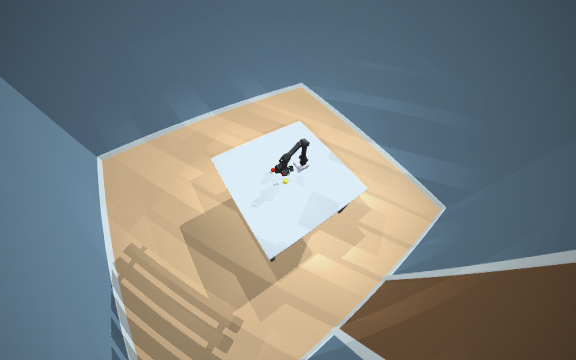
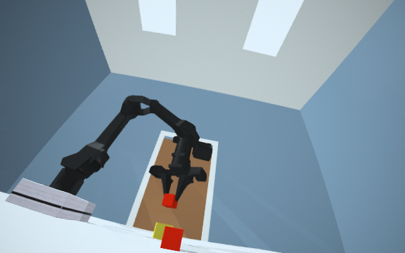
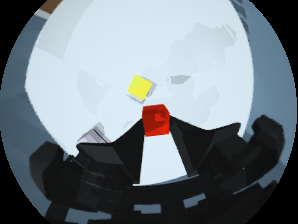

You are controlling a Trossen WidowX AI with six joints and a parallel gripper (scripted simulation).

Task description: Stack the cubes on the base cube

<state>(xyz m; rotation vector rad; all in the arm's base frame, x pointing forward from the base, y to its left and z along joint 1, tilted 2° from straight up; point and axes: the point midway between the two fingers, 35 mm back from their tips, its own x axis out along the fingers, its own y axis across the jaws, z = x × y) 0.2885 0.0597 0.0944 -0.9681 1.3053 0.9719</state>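
My gripper tip is 80 mm above the yellow base cube, 50 mm to the right of it and 10 mm past it.
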